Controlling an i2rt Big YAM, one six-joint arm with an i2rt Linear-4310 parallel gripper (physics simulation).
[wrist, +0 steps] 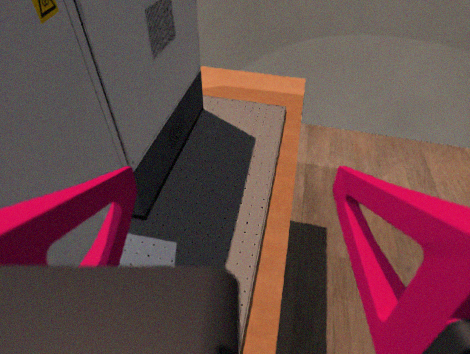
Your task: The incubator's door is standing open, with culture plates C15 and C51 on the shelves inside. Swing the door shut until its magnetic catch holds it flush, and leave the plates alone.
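Frame: origin at the arm's base, x back, y left, z down, level; millimetres.
Where they show: gripper, fingertip midpoint: point(234, 177).
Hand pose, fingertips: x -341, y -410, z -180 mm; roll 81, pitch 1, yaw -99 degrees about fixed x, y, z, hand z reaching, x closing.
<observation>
Each offset is from my fingertips to the top centre of the thing. "*": to the spot under its first point. Level surfaces: height alone.
The incubator point(137, 65) stands at the upper left in the wrist view, with its grey side panel, dark vent patch and black base strip showing. The outer face of its door @[* dx -98, dy +186, dz +40 mm] point(45, 105), with a yellow warning label at the top, fills the left side beyond a thin dark seam. The door's free edge is out of view, so its angle cannot be told. Plates C15 and C51 do not show. My gripper point(234, 177) is open, with nothing between its pink fingers. The left fingertip overlaps the lower door beside the seam; contact cannot be told. The right fingertip is over the wood-look floor.
A perforated board @[dz +411 mm] point(260, 185) lies beside the incubator, partly in dark shadow, with a pale lit patch at lower left. An orange rim @[* dx -364, dy -78, dz +423 mm] point(286, 200) borders it. Wood-look flooring point(395, 155) lies to the right. A dark housing point(115, 310) hides the lower left.
</observation>
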